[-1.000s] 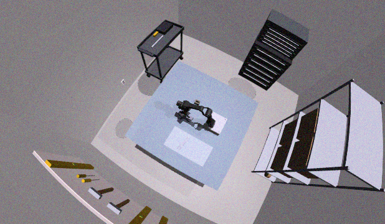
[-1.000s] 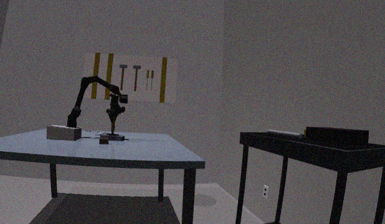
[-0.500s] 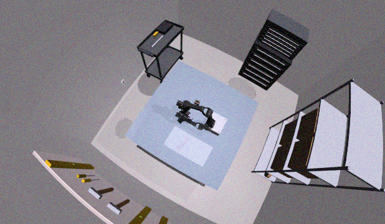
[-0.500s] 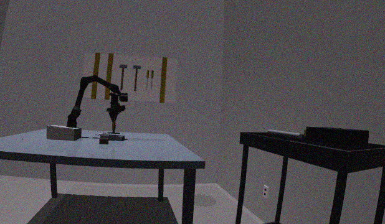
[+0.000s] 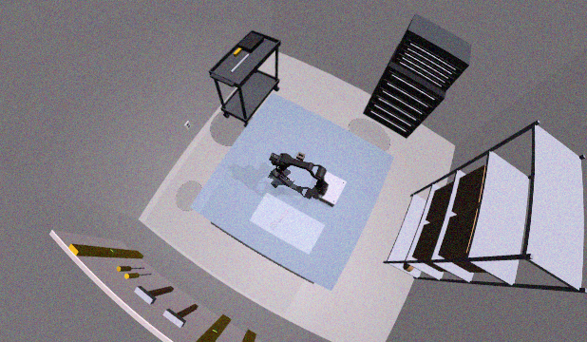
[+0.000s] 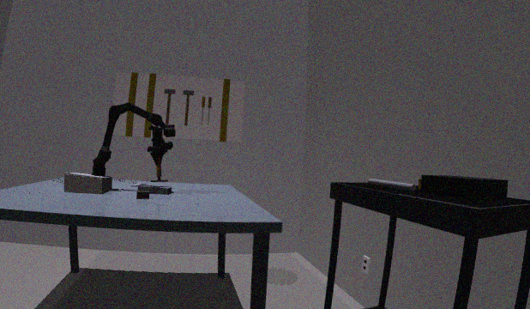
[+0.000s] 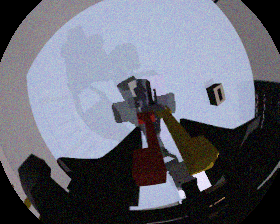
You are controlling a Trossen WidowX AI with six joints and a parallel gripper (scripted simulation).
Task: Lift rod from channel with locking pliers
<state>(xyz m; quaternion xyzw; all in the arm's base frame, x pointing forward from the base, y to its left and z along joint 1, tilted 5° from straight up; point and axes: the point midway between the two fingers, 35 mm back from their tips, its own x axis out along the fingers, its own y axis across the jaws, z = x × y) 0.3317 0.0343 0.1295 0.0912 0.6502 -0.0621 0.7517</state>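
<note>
Now: gripper tip 2 cm past the grey channel block, 1 cm to the left of it and 14 cm above it. Round my gripper tip: yellow handle (1 cm to the right); small dark holster (5 cm behind, 23 cm to the right, 14 cm below); grey strip (16 cm behind, 34 cm to the left, 15 cm below).
</note>
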